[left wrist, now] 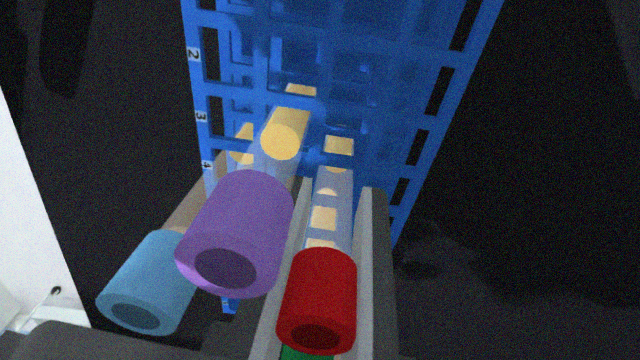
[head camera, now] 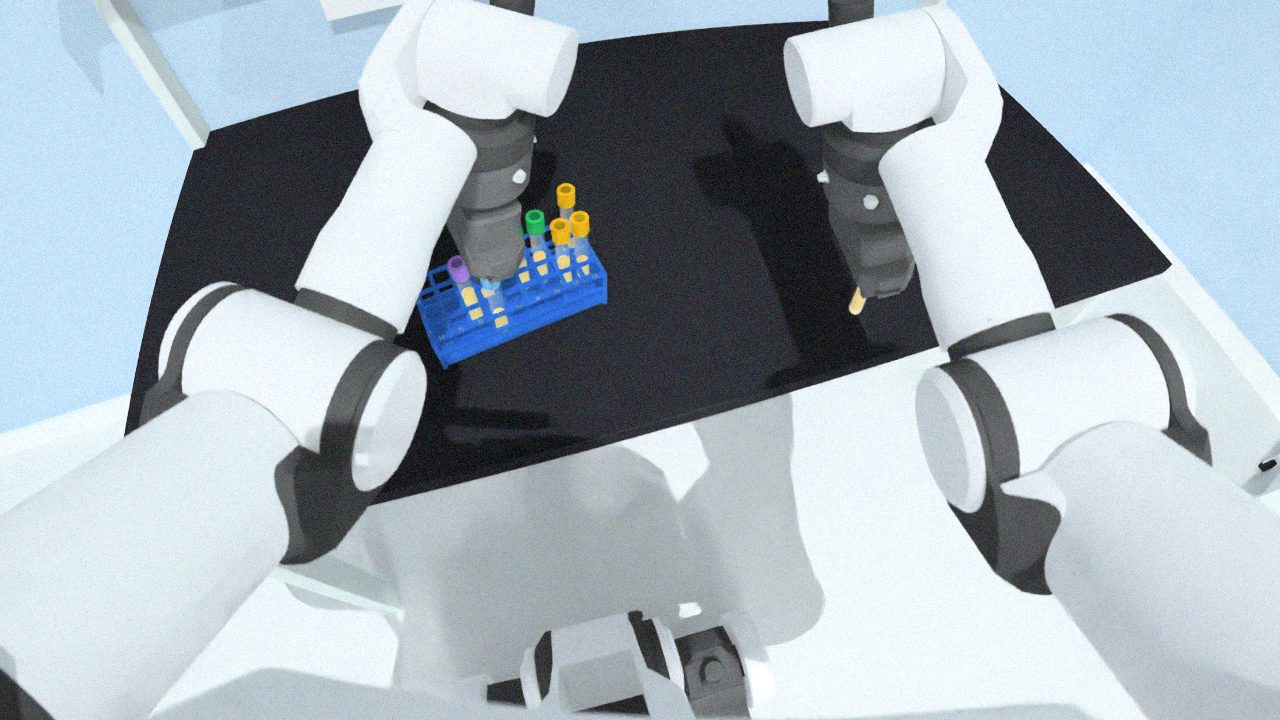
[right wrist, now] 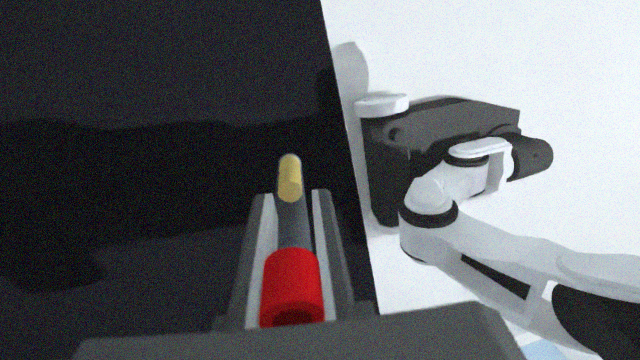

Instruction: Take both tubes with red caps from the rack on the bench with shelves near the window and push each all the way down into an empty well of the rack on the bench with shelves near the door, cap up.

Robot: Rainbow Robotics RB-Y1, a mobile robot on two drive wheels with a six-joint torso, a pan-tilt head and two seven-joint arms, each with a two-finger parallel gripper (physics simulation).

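Frame: origin at the robot's base, x ahead, y left, z up, level; millimetres.
Seen in the pictures: left gripper, fingertip midpoint: (left wrist: pixel 334 198) (head camera: pixel 480 270); right gripper, fingertip midpoint: (head camera: pixel 865 284) (right wrist: pixel 293 204).
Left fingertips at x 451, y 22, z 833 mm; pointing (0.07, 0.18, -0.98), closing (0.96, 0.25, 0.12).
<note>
A point is followed by its place in that frame.
The blue rack (head camera: pixel 528 320) {x 404, y -17, z 791 mm} (left wrist: pixel 486 22) {x 470, y 91, z 825 mm} stands on the black bench top, at the left of the head view. A red-capped tube (left wrist: pixel 320 295) {x 443, y 30, z 880 mm} stands cap up in it. My left gripper (head camera: pixel 492 275) {x 451, y 22, z 833 mm} (left wrist: pixel 334 198) {x 451, y 22, z 833 mm} is over the rack, shut on this tube, one finger on each side below the cap. The red cap is hidden in the head view. My right gripper (head camera: pixel 881 288) {x 325, y -365, z 847 mm} (right wrist: pixel 293 204) {x 325, y -365, z 847 mm} is shut on another red-capped tube (right wrist: pixel 291 280) {x 325, y -371, z 899 mm} (head camera: pixel 856 301) {x 322, y -361, z 821 mm}, cap up, above the bench right of the rack. Its yellow lower end sticks out below the fingers.
A purple-capped tube (head camera: pixel 458 268) {x 415, y 37, z 883 mm} (left wrist: pixel 240 225) {x 422, y 48, z 881 mm} and a light-blue-capped tube (head camera: pixel 489 284) {x 396, y 11, z 873 mm} (left wrist: pixel 150 280) {x 406, y 19, z 878 mm} stand close beside my left fingers. Green (head camera: pixel 535 221) {x 455, y -45, z 884 mm} and several yellow-capped tubes (head camera: pixel 580 223) {x 441, y -88, z 883 mm} stand at the rack's right part. The bench's front edge is near my right gripper.
</note>
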